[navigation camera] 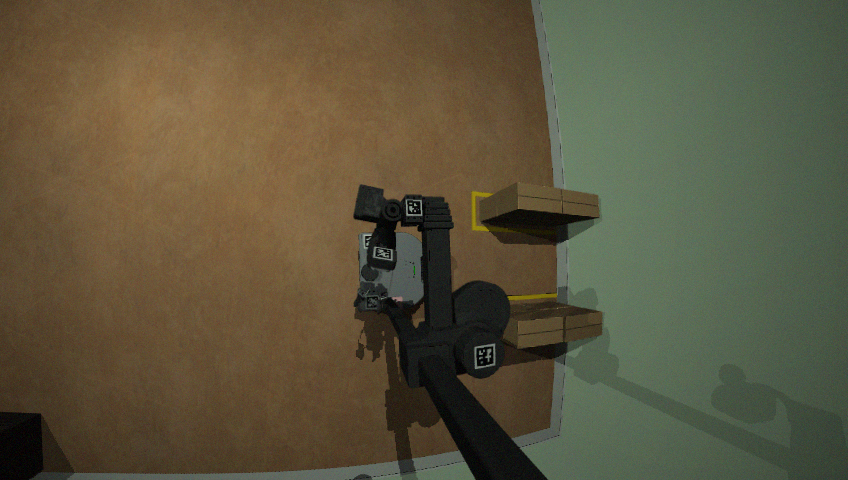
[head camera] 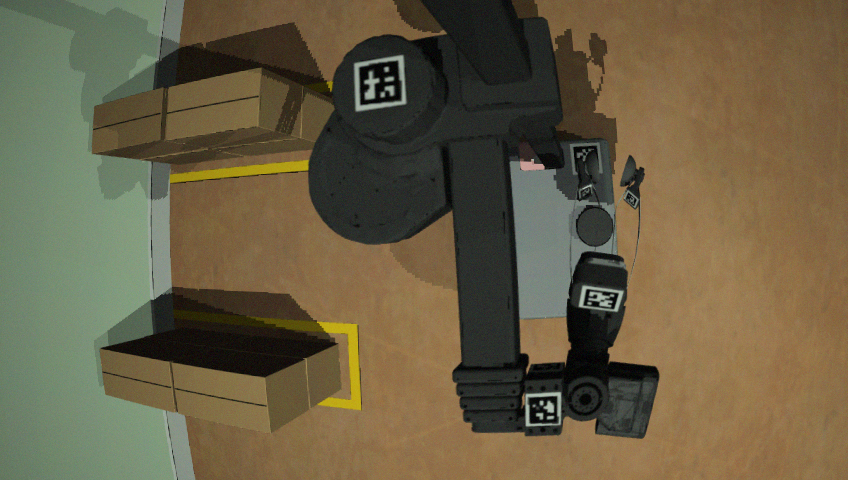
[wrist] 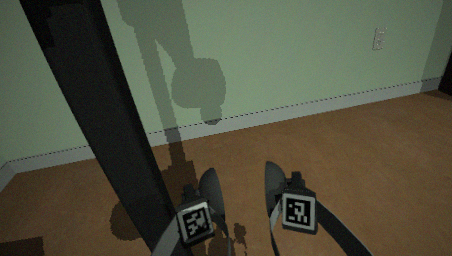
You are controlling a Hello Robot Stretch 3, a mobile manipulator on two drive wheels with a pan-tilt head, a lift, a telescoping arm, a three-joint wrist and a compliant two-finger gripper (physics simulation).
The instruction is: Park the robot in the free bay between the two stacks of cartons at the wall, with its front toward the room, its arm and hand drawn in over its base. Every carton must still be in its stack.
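Places are measured from the robot's base along level axes (x ahead, y left, z up), in metres.
Where they show: gripper, between the fingertips: (navigation camera: 369, 311) (head camera: 611, 154) (wrist: 241, 183); robot's base, origin of its link: (navigation camera: 369, 270) (head camera: 591, 226).
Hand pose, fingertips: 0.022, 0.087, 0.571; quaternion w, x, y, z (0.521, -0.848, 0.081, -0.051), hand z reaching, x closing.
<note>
Each offset is from my fingertips to the top centre of the thing, as dx, dy, dz. "spot": to the spot under its first point. Level surfaces: height alone.
One carton stack (head camera: 208, 113) (navigation camera: 553, 327) stands at the wall, partly behind the robot's upper parts. The other stack (head camera: 220, 380) (navigation camera: 538, 205) stands apart from it. Both look upright and whole where they show. The bay floor {dz -0.571} (head camera: 255, 249) (navigation camera: 505, 261) lies between them. My grey base (head camera: 541, 267) (navigation camera: 405, 261) is outside the bay, on its room side and roughly in line with it; its round disc faces away from the wall. My arm is drawn in, with the wrist folded back over the base. My gripper (head camera: 608, 172) (wrist: 241, 183) is open and empty, at the base's edge.
Yellow floor lines {spot: -0.591, -0.390, -0.570} (head camera: 355, 368) (navigation camera: 474, 211) edge the stacks. A pale baseboard (head camera: 160, 237) (navigation camera: 553, 148) (wrist: 300, 112) runs along the walls. A dark box (navigation camera: 20, 443) stands at the lower left in the navigation view. An outlet {+1.065, +0.905, -0.113} (wrist: 379, 39) is on the wall in the wrist view.
</note>
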